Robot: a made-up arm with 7 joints.
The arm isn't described. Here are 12 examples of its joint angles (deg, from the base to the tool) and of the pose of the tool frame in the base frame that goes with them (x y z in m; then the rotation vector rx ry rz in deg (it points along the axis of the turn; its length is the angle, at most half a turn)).
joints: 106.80 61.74 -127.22 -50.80 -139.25 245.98 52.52
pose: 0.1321 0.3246 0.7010 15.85 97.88 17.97
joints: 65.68 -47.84 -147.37 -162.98 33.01 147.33 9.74
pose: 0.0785 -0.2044 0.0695 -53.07 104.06 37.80
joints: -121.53 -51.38 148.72 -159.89 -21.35 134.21 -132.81
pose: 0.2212 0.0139 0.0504 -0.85 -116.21 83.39
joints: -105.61 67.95 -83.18 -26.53 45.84 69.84 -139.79
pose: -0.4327 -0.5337 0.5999 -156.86 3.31 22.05
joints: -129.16 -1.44 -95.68 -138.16 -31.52 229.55 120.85
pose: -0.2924 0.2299 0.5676 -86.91 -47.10 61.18
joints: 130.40 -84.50 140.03 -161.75 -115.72 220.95 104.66
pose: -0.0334 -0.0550 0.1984 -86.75 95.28 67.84
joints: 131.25 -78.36 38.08 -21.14 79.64 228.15 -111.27
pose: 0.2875 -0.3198 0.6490 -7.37 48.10 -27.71
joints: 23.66 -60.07 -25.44 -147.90 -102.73 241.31 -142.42
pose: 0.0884 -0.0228 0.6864 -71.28 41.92 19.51
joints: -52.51 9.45 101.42 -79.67 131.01 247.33 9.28
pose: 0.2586 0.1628 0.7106 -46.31 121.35 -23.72
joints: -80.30 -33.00 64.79 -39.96 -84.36 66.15 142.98
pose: 0.2616 0.2151 1.0429 53.42 106.28 -130.87
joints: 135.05 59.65 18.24 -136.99 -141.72 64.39 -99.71
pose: -0.2429 0.0686 -0.0241 -84.18 -17.99 8.81
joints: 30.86 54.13 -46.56 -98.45 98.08 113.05 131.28
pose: 0.5609 -0.1913 0.2572 20.88 151.77 56.87
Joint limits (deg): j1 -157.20..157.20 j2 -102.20..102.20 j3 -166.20..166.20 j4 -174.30..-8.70 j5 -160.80..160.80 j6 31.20..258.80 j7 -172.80..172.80
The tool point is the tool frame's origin. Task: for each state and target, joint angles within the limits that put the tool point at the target. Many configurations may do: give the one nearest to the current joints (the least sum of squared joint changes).
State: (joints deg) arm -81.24 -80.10 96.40 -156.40 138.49 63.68 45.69
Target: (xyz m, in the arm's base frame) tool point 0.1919 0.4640 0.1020
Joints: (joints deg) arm -53.50 -73.50 126.13 -114.17 140.66 55.58 45.69
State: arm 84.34 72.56 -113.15 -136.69 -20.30 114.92 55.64
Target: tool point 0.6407 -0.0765 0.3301
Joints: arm 55.07 91.87 -84.43 -95.58 -19.88 116.87 55.64
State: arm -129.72 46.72 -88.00 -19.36 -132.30 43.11 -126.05
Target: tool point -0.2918 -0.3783 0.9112
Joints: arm -116.93 48.97 -89.44 -14.98 -134.48 48.44 -126.05
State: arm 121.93 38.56 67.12 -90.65 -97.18 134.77 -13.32
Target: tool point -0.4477 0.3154 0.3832
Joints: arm 91.92 33.80 43.98 -105.02 -104.89 145.91 -13.32
